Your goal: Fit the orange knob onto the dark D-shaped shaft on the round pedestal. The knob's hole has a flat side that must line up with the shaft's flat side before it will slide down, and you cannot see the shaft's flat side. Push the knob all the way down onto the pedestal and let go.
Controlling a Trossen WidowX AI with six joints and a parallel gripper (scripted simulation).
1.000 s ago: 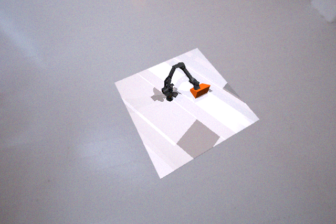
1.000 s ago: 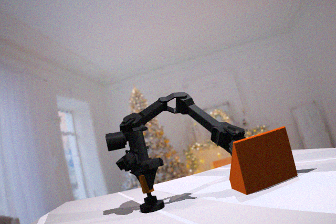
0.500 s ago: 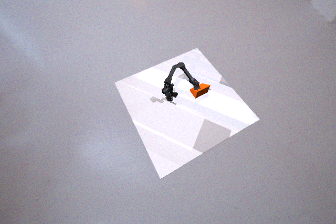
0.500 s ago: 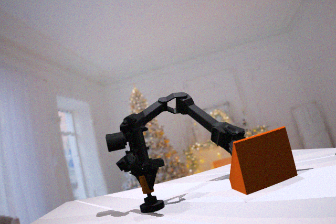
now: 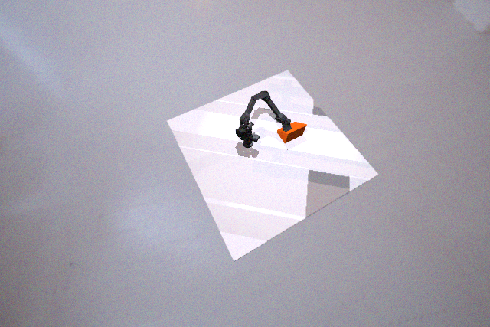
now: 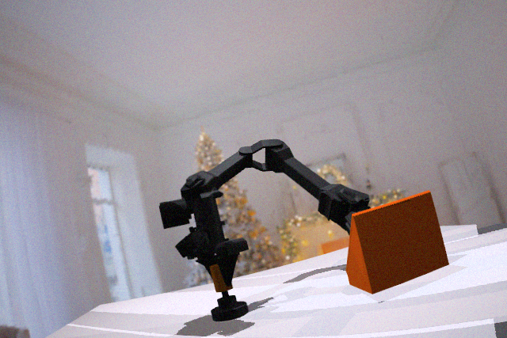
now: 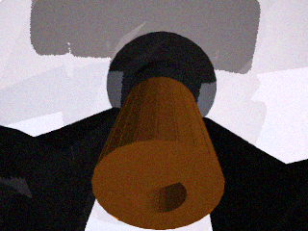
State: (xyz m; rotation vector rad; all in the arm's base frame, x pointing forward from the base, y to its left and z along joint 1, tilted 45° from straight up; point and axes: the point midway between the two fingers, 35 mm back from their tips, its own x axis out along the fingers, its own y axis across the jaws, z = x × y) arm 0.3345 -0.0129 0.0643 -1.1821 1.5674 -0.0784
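My gripper tip is now 2 cm below the orange knob. From my gripper tip the other things lie so: dark pedestal 4 cm below.
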